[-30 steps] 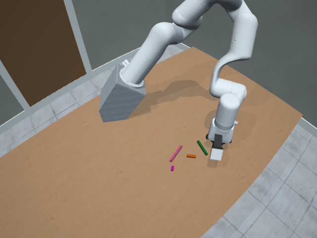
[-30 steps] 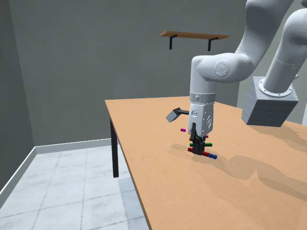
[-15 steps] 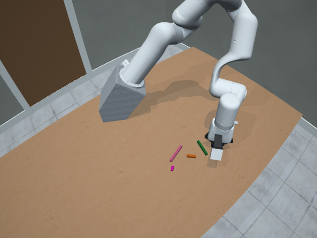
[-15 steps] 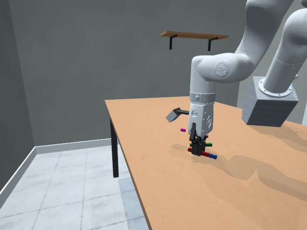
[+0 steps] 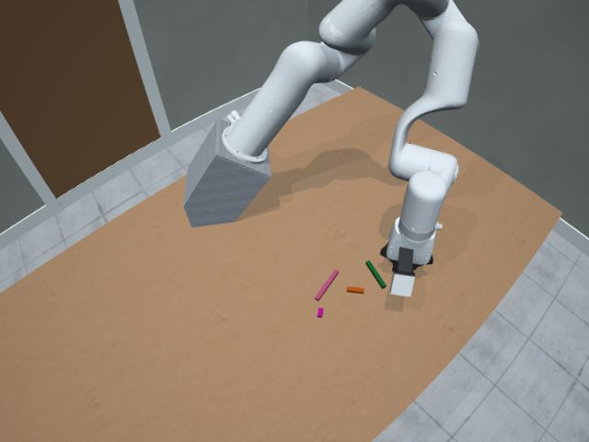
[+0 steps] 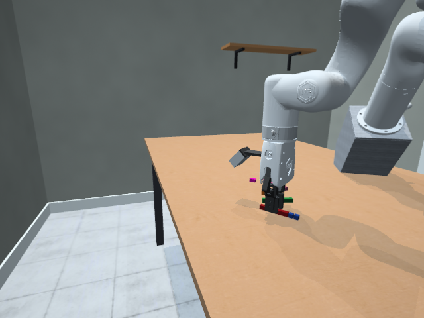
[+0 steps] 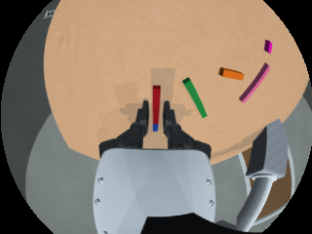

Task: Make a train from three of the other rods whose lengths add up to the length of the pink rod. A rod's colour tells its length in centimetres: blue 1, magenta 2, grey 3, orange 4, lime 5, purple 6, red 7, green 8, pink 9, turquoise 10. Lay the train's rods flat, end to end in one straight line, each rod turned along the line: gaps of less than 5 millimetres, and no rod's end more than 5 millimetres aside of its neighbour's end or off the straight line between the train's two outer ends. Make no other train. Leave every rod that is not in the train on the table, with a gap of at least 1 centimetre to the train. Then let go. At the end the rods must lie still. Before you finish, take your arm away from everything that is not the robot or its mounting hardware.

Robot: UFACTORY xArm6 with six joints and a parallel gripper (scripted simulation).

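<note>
Right now my hand is 2 cm above the red rod. Round my hand: pink rod (16 cm to the right, 9 cm behind, 2 cm below); then green rod (5 cm to the right, 4 cm behind, 2 cm below); then orange rod (12 cm to the right, 4 cm behind, 2 cm below).
</note>
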